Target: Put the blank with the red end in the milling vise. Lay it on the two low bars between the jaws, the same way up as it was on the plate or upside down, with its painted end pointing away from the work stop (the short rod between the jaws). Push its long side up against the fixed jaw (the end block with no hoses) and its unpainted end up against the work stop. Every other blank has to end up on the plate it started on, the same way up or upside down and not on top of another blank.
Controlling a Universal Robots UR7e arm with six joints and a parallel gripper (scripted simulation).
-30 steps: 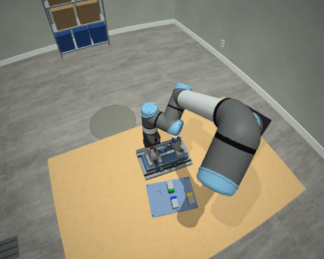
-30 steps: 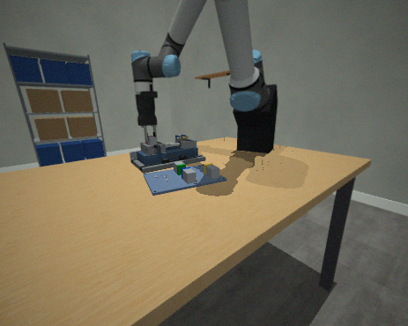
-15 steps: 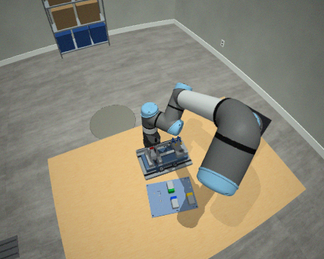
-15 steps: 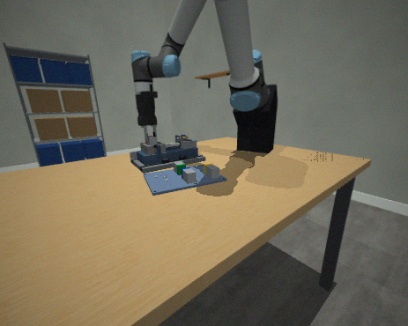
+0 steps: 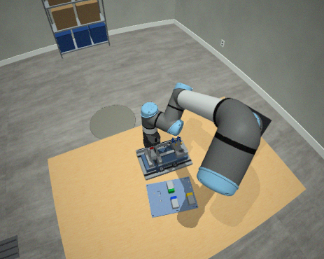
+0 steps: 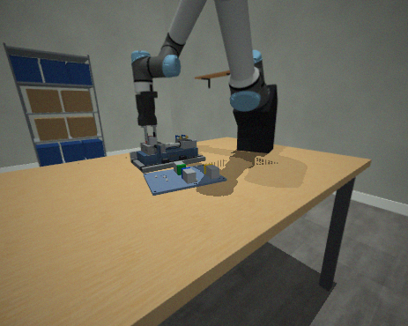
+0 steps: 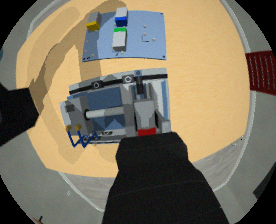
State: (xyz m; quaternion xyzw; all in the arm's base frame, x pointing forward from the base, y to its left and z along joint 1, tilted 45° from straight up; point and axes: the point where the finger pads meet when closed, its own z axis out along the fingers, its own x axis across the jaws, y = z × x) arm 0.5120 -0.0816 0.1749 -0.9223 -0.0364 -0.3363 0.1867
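Now: hand 2 cm above the red-ended blank. Round my hand: green-ended blank (18 cm to the left, 10 cm below, 8 cm behind); then milling vise (9 cm below, 7 cm behind, 1 cm to the right); then plate (23 cm to the left, 12 cm below, 8 cm behind).
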